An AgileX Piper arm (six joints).
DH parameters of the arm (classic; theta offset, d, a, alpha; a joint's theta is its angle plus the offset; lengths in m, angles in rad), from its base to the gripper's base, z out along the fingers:
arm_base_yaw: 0 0.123 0 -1.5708
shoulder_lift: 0.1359 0 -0.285 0
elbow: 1.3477 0 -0.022 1.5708
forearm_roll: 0 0.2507 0 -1.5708
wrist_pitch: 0 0 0 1.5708
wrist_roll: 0 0.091 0 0
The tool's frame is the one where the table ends.
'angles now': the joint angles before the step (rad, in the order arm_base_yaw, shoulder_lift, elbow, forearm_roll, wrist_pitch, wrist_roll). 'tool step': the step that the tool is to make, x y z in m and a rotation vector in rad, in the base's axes. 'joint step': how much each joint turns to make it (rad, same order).
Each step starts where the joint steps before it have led.
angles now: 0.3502, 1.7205, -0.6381, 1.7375, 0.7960, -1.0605
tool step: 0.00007, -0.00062, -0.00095, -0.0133, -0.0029, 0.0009
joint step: 0.0000, 0.0000, 0.0000, -0.0081, -0.0110, 0.0000
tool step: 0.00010, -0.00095, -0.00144, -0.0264, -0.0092, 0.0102
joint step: 0.0001, 0.0000, -0.0022, -0.0237, -0.0181, -0.0001
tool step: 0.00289, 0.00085, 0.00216, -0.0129, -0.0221, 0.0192
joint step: -0.0001, 0.0000, -0.0172, -0.0271, -0.0058, 0.0002
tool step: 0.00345, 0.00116, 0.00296, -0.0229, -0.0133, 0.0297
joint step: 0.0000, 0.0000, -0.0272, -0.0627, -0.0061, 0.0322
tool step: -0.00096, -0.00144, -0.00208, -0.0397, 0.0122, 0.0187
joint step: 0.0001, 0.0000, -0.0058, -0.0677, -0.0163, 0.0452
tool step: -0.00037, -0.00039, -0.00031, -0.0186, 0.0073, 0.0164
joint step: -0.0001, 0.0000, -0.0067, -0.0441, -0.0015, 0.0297
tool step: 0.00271, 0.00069, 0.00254, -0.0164, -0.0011, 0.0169
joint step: 0.0001, 0.0000, -0.0218, -0.0521, 0.0000, 0.0394
